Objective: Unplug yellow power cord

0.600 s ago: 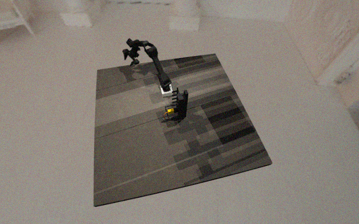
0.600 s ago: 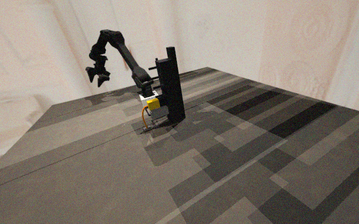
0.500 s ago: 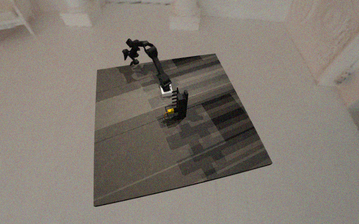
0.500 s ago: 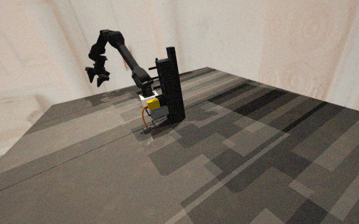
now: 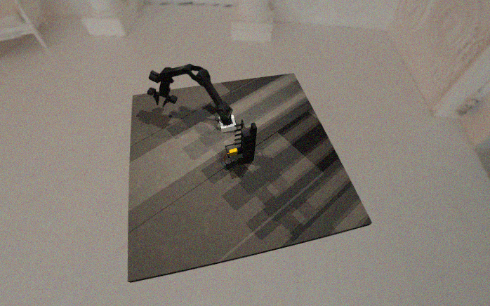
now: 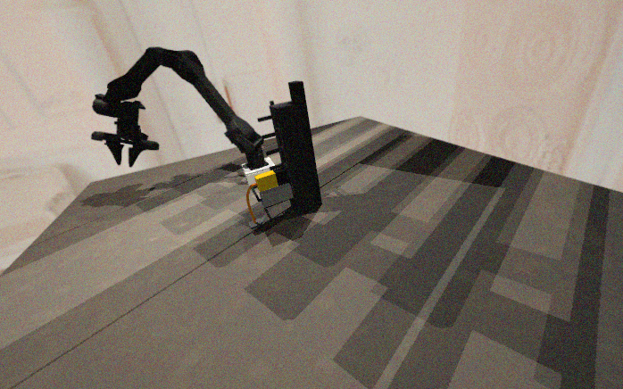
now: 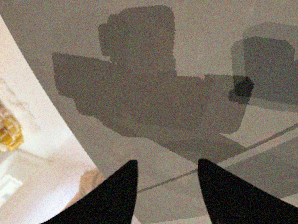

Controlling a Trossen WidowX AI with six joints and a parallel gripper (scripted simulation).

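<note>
Now: the yellow plug 52 cm ahead of my gripper tip, 36 cm to the left of it and 1 cm above it.
</note>
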